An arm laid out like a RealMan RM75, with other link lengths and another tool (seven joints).
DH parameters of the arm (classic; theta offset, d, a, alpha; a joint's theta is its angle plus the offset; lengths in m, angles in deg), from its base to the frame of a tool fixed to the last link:
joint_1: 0 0.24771 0 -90
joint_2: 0 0 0 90
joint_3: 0 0.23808 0 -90
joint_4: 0 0 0 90
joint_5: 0 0.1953 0 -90
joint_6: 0 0 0 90
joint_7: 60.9 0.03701 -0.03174 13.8
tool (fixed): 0 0.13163 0 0
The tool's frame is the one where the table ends.
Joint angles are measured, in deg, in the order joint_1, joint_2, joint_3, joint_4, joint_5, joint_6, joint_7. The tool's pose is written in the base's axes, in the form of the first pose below.
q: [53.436, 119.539, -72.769, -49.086, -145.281, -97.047, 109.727]
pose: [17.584 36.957 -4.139], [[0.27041 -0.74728 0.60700], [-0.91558 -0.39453 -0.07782], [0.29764 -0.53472 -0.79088]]
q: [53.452, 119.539, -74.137, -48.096, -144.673, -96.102, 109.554]
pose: [17.761 36.817 -4.570], [[0.27324 -0.74208 0.61209], [-0.91136 -0.40333 -0.08215], [0.30783 -0.53538 -0.78651]]
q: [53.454, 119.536, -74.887, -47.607, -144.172, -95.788, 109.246]
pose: [17.809 36.685 -4.821], [[0.27748 -0.73990 0.61282], [-0.90698 -0.41211 -0.08689], [0.31683 -0.53171 -0.78543]]
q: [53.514, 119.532, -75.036, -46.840, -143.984, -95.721, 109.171]
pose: [18.003 36.516 -4.982], [[0.26995 -0.74249 0.61306], [-0.90660 -0.41047 -0.09791], [0.32433 -0.52937 -0.78395]]
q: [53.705, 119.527, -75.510, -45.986, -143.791, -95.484, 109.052]
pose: [18.149 36.379 -5.191], [[0.26628 -0.74093 0.61654], [-0.90422 -0.41357 -0.10648], [0.33388 -0.52913 -0.78009]]
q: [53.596, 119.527, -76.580, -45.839, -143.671, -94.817, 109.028]
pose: [18.260 36.372 -5.358], [[0.27189 -0.73210 0.62458], [-0.90134 -0.42112 -0.10124], [0.33714 -0.53543 -0.77437]]
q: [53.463, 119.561, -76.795, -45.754, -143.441, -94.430, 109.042]
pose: [18.299 36.365 -5.459], [[0.27268 -0.73359 0.62248], [-0.90219 -0.41973 -0.09944], [0.33423 -0.53448 -0.77629]]
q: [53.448, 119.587, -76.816, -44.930, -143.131, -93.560, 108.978]
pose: [18.476 36.378 -5.658], [[0.26848 -0.73906 0.61783], [-0.90563 -0.41222 -0.09956], [0.32826 -0.53279 -0.77999]]
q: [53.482, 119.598, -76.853, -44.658, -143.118, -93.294, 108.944]
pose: [18.534 36.391 -5.714], [[0.26765 -0.73929 0.61791], [-0.90624 -0.41097 -0.09917], [0.32725 -0.53343 -0.77997]]
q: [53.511, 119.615, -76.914, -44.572, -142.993, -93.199, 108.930]
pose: [18.509 36.384 -5.765], [[0.26829 -0.74006 0.61671], [-0.90607 -0.41129 -0.09938], [0.32720 -0.53211 -0.78090]]
